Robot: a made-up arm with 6 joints. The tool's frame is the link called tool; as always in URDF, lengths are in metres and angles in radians. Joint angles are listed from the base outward.
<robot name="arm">
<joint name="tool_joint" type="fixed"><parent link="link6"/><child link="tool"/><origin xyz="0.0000 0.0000 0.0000"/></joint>
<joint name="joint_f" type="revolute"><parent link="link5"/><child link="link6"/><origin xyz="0.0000 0.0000 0.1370"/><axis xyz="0 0 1"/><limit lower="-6.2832" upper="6.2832"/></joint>
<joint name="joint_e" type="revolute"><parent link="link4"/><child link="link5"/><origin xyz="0.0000 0.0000 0.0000"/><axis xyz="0 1 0"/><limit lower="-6.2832" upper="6.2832"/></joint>
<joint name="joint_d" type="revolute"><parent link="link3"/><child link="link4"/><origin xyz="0.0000 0.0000 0.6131"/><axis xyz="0 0 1"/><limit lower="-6.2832" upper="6.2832"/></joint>
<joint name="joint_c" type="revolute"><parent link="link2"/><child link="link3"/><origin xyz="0.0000 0.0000 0.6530"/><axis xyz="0 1 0"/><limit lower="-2.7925" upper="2.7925"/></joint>
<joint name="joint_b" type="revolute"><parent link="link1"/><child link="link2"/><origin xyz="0.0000 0.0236 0.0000"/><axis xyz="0 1 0"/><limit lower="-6.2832" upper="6.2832"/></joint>
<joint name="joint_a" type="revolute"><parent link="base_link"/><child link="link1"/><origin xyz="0.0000 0.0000 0.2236"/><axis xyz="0 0 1"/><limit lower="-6.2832" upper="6.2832"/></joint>
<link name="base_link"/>
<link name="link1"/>
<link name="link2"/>
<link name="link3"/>
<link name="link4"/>
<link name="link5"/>
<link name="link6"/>
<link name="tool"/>
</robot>
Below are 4 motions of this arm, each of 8 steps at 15 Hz.
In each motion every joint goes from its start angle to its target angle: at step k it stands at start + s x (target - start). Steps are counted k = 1, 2, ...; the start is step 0. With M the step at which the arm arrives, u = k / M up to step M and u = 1 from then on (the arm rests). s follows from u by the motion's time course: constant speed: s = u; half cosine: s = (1 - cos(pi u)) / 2; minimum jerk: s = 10 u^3 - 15 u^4 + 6 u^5.
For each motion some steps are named. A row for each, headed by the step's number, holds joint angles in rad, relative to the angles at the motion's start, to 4 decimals.
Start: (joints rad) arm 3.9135 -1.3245 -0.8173 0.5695 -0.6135 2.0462
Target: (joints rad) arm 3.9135 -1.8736 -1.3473 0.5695 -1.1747 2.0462
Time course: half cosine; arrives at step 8
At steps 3, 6, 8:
3: 0.0000 -0.1695 -0.1636 0.0000 -0.1732 0.0000
6: 0.0000 -0.4687 -0.4524 0.0000 -0.4790 0.0000
8: 0.0000 -0.5491 -0.5300 0.0000 -0.5612 0.0000

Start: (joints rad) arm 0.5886 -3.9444 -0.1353 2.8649 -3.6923 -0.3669
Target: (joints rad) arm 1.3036 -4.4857 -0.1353 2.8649 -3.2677 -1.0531
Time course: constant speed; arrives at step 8
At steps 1, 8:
1: 0.0894 -0.0677 0.0000 0.0000 0.0531 -0.0858
8: 0.7150 -0.5413 0.0000 0.0000 0.4246 -0.6862

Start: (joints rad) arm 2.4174 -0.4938 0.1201 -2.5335 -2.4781 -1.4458
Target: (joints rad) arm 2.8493 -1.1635 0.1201 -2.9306 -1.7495 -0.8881
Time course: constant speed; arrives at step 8
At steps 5, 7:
5: 0.2699 -0.4186 0.0000 -0.2482 0.4554 0.3486
7: 0.3779 -0.5860 0.0000 -0.3475 0.6375 0.4880

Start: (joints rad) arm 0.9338 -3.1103 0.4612 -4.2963 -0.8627 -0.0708
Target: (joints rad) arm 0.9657 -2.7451 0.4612 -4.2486 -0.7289 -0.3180
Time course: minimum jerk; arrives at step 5
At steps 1, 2, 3, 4, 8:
1: 0.0018 0.0212 0.0000 0.0028 0.0077 -0.0143
2: 0.0101 0.1159 0.0000 0.0151 0.0425 -0.0785
3: 0.0218 0.2493 0.0000 0.0326 0.0913 -0.1687
4: 0.0301 0.3440 0.0000 0.0449 0.1261 -0.2329
8: 0.0319 0.3652 0.0000 0.0477 0.1338 -0.2472

